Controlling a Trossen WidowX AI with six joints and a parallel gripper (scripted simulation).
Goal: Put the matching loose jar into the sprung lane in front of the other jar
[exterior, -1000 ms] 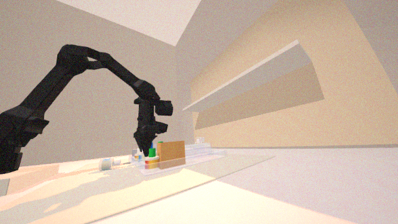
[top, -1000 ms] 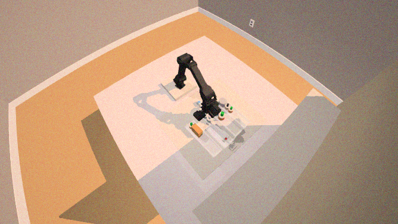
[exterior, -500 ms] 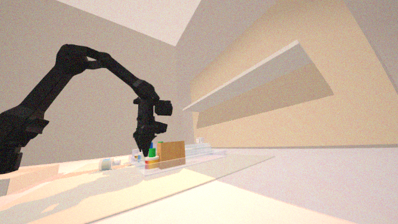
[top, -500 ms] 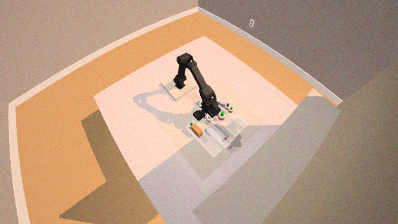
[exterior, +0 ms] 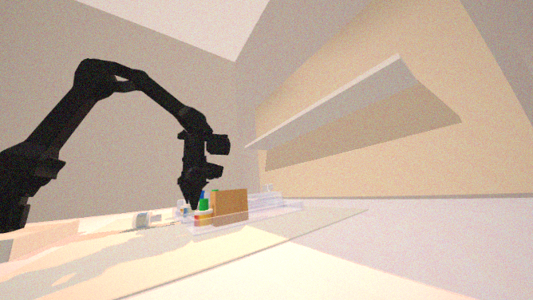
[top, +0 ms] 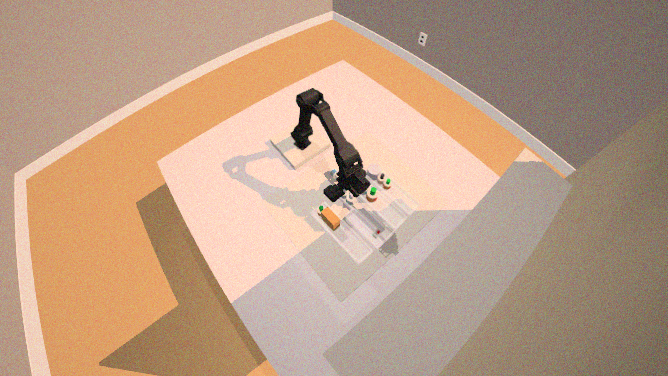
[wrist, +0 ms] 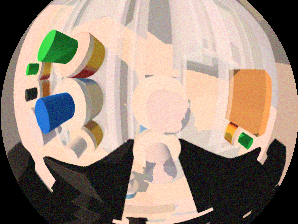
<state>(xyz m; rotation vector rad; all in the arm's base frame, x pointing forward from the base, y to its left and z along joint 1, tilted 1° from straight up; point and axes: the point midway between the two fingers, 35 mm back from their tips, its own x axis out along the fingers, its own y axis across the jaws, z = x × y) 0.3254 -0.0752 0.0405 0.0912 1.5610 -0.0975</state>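
Right now the pale jar is 90 mm behind my gripper tip, 50 mm to the left of it and 10 mm below it. Also, from my gripper tip: orange box 40 mm ahead, 130 mm to the right, 10 mm above; clear lane rack 140 mm ahead, 40 mm to the right, 10 mm below; red-marked thing 220 mm ahead, 70 mm to the right, 40 mm above.
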